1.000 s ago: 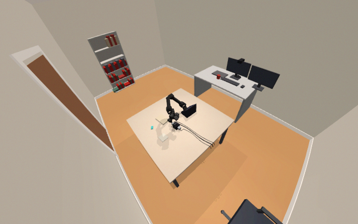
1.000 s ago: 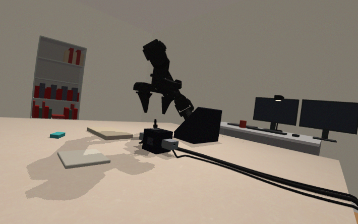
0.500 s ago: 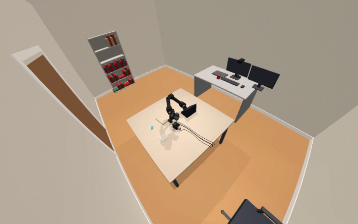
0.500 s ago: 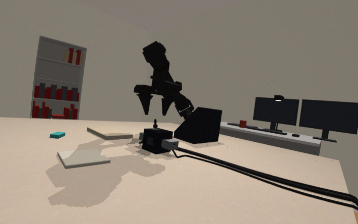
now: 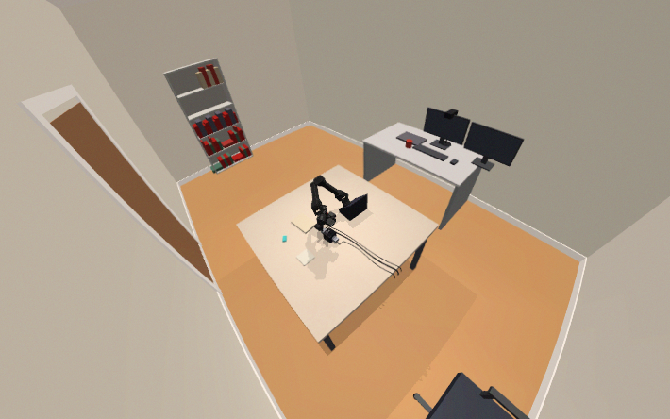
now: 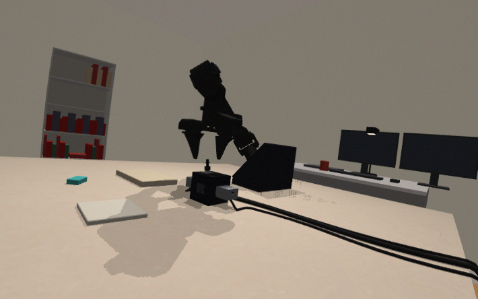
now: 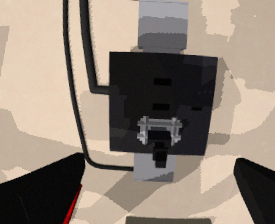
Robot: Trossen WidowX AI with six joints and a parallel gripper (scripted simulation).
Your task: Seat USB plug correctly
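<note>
The USB plug is 2 cm below my gripper tip. From my gripper tip the other things lie so: tan pad 4 cm ahead, 27 cm to the right, 10 cm below; teal block 26 cm ahead, 26 cm to the right, 11 cm below.
</note>
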